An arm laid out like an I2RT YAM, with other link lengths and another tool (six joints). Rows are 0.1 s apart.
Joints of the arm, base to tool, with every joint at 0 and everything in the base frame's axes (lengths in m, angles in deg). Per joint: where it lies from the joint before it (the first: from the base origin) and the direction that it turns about. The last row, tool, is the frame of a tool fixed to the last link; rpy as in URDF.
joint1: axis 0 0 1 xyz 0.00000 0.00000 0.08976
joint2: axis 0 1 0 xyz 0.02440 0.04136 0.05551
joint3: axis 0 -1 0 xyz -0.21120 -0.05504 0.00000
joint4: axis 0 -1 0 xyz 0.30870 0.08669 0.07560
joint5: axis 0 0 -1 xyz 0.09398 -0.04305 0.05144
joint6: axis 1 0 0 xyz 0.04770 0.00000 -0.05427
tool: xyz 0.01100 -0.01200 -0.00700 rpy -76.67 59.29 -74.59
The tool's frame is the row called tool.
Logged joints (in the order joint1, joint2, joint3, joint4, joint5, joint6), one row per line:
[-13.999 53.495 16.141 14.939 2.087 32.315]
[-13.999 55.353 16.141 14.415 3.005 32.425]
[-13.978 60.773 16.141 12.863 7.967 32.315]
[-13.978 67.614 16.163 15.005 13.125 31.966]
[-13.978 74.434 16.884 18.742 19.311 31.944]
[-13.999 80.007 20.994 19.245 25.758 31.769]
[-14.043 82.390 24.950 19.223 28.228 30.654]
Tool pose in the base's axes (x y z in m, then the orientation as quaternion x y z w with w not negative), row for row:
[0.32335 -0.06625 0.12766 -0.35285 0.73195 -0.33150 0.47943]
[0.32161 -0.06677 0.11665 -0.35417 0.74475 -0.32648 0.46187]
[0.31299 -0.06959 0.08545 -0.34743 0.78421 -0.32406 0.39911]
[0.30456 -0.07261 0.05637 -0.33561 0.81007 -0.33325 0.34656]
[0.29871 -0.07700 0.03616 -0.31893 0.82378 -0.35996 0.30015]
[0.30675 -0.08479 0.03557 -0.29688 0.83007 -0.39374 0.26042]
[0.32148 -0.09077 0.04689 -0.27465 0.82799 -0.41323 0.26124]
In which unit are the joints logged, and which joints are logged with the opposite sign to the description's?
The joints are logged in degrees. Opposite sign: joint6.
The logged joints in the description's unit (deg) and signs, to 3 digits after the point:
[-13.999 53.495 16.141 14.939 2.087 -32.315]
[-13.999 55.353 16.141 14.415 3.005 -32.425]
[-13.978 60.773 16.141 12.863 7.967 -32.315]
[-13.978 67.614 16.163 15.005 13.125 -31.966]
[-13.978 74.434 16.884 18.742 19.311 -31.944]
[-13.999 80.007 20.994 19.245 25.758 -31.769]
[-14.043 82.390 24.950 19.223 28.228 -30.654]

